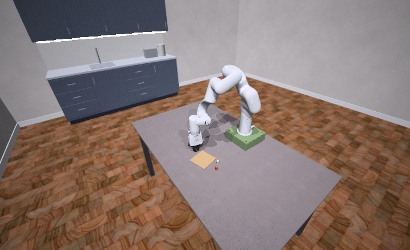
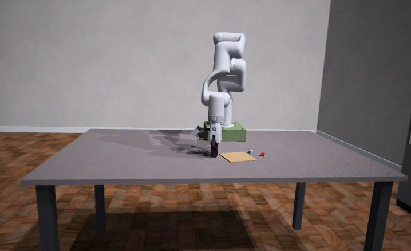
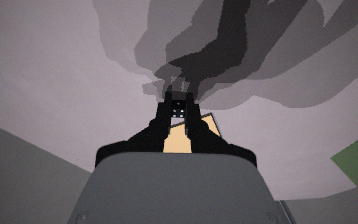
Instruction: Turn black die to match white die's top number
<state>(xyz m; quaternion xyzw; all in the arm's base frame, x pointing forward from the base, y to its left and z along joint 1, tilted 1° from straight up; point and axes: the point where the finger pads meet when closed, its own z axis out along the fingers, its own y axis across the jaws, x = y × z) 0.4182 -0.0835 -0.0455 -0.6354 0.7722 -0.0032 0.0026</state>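
Right now my hand is 120 mm to the right of the tan mat and 20 mm above it. From my hand the other things lie so: white die: 70 mm behind, 200 mm to the left, 10 mm below; then red die: 20 mm behind, 250 mm to the left, 10 mm below; then black die: 10 mm to the left, 10 mm below.
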